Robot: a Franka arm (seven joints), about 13 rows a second.
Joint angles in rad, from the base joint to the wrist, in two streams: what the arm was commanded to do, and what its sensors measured. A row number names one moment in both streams.
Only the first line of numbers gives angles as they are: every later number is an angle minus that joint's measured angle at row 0.
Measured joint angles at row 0: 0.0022 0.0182 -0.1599 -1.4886 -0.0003 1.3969 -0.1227
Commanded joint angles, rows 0 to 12: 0.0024 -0.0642 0.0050 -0.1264 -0.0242 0.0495 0.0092; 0.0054 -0.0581 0.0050 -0.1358 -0.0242 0.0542 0.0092; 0.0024 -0.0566 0.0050 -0.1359 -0.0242 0.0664 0.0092; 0.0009 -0.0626 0.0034 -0.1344 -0.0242 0.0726 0.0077; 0.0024 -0.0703 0.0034 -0.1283 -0.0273 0.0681 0.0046; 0.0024 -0.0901 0.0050 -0.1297 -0.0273 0.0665 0.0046; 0.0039 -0.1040 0.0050 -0.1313 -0.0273 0.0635 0.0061; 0.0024 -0.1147 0.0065 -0.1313 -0.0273 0.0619 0.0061; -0.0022 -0.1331 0.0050 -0.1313 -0.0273 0.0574 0.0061; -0.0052 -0.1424 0.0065 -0.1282 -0.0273 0.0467 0.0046; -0.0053 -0.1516 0.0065 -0.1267 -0.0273 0.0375 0.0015; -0.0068 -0.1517 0.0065 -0.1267 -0.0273 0.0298 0.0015; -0.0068 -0.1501 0.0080 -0.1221 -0.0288 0.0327 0.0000
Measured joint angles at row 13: -0.0015 -0.1285 0.0001 -0.0967 -0.0068 0.0280 -0.0001
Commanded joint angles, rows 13 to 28: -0.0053 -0.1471 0.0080 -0.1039 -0.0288 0.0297 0.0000; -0.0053 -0.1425 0.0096 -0.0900 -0.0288 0.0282 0.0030; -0.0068 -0.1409 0.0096 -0.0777 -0.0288 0.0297 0.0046; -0.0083 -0.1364 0.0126 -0.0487 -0.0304 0.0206 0.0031; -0.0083 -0.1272 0.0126 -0.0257 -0.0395 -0.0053 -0.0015; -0.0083 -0.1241 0.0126 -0.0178 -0.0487 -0.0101 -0.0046; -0.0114 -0.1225 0.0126 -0.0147 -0.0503 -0.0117 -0.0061; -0.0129 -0.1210 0.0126 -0.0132 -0.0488 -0.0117 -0.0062; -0.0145 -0.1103 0.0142 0.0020 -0.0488 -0.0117 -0.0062; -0.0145 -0.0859 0.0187 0.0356 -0.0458 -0.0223 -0.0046; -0.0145 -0.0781 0.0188 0.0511 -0.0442 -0.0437 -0.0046; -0.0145 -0.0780 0.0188 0.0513 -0.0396 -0.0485 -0.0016; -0.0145 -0.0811 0.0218 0.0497 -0.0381 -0.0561 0.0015; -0.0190 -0.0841 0.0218 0.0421 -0.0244 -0.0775 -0.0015; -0.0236 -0.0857 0.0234 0.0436 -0.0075 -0.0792 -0.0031; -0.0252 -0.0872 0.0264 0.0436 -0.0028 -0.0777 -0.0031
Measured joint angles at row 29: -0.0028 -0.0897 0.0085 0.0256 -0.0203 -0.0596 -0.0004
